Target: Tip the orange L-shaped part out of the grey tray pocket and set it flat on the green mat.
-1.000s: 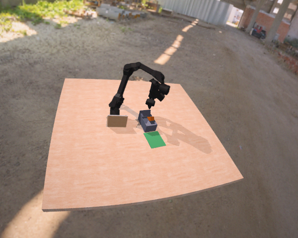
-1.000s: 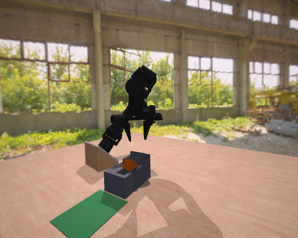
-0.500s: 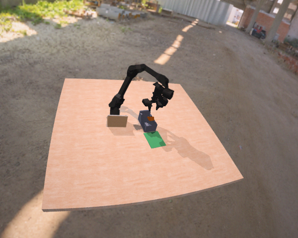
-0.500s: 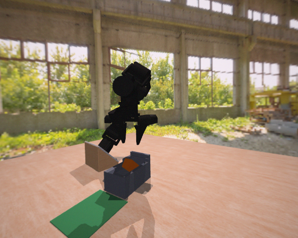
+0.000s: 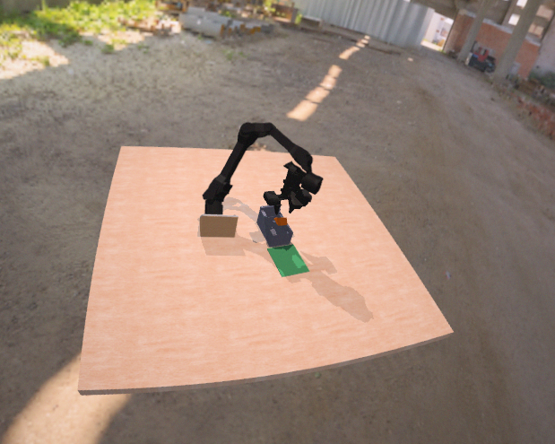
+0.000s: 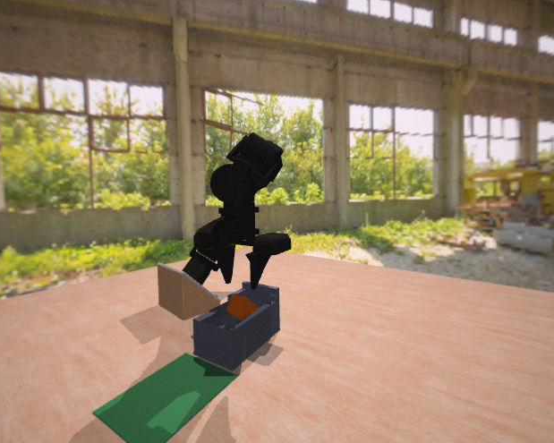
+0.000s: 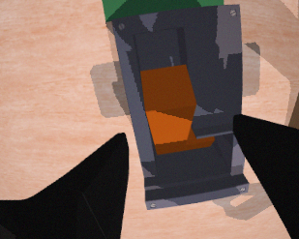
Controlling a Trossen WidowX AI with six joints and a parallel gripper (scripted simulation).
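My gripper tip is 70 mm above the orange L-shaped part, 30 mm to the right of it and 10 mm past it. The rest, counted from my gripper tip: green mat: 140 mm to the right, 130 mm below, 10 mm behind.
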